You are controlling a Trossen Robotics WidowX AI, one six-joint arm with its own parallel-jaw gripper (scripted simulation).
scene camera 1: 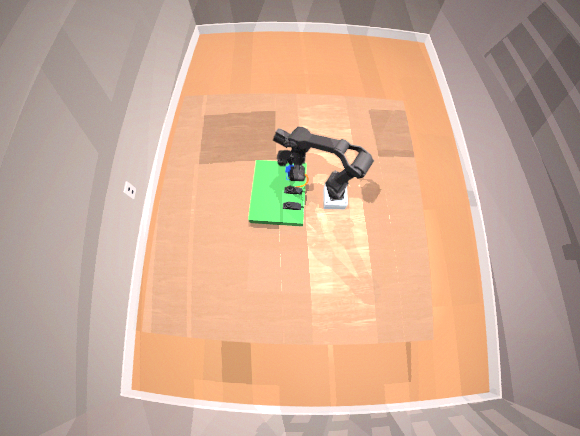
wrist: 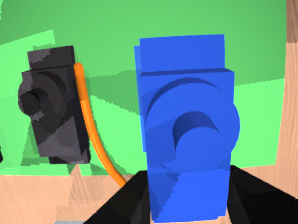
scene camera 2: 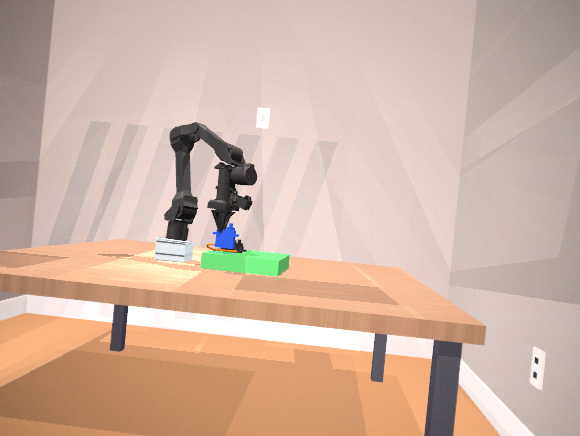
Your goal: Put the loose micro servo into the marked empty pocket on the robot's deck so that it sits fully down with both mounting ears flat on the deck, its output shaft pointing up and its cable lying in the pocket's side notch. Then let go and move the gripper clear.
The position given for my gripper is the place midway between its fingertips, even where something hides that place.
In view: my gripper (scene camera 2: 221, 232), a blue micro servo (wrist: 191, 125) and a green deck (scene camera 1: 266, 205).
My gripper also shows in the wrist view (wrist: 186, 177). The green deck also shows in the wrist view (wrist: 93, 37) and in scene camera 2 (scene camera 2: 253, 262).
